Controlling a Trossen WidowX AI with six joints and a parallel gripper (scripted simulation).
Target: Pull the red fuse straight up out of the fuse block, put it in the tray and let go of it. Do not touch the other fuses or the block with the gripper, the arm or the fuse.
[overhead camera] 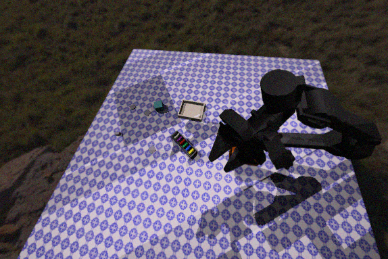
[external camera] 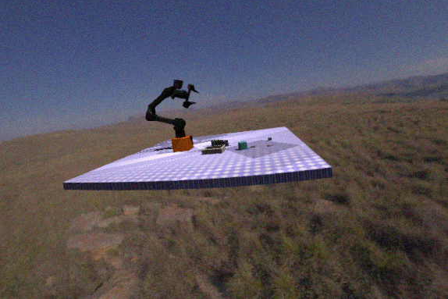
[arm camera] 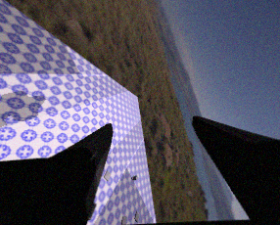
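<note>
Now: gripper tip 180 mm short of the red fuse, 110 mm to the left of it and 360 mm above it. Round my gripper tip: yellow fuse 130 mm ahead, 80 mm to the right, 360 mm below; then blue fuse 140 mm ahead, 90 mm to the right, 360 mm below; then purple fuse 200 mm ahead, 120 mm to the right, 360 mm below.
</note>
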